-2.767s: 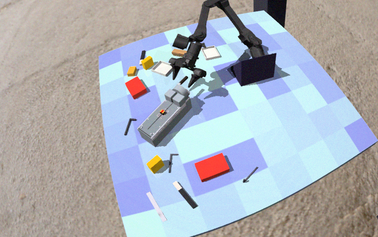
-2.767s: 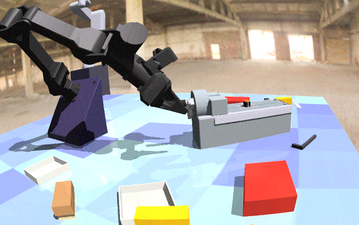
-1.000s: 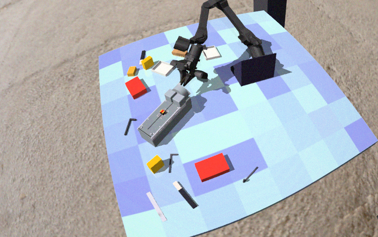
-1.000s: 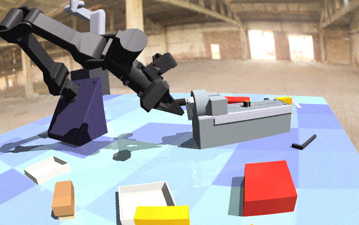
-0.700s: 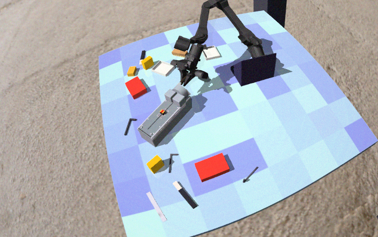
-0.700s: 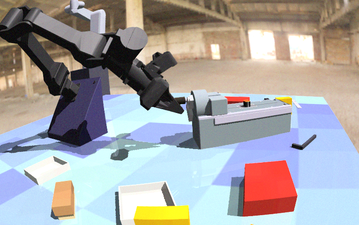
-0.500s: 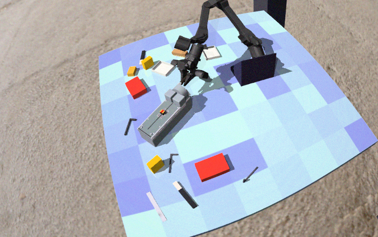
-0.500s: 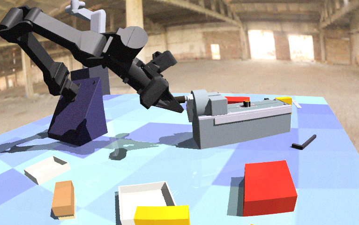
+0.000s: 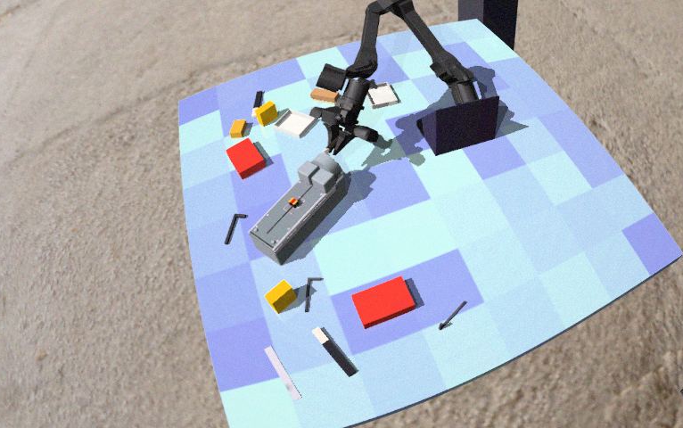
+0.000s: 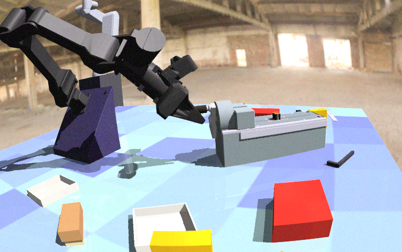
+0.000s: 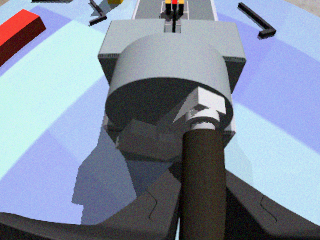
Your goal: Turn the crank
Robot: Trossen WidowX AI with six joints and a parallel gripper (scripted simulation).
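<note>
Right now my gripper tip is 10 mm past the dark crank handle, 10 mm to the left of it and 20 mm below it. From my gripper tip the other things lie so: red pointer: 130 mm ahead, 100 mm to the left, 10 mm below; then tan block: 80 mm behind, 330 mm to the right, 80 mm below.
</note>
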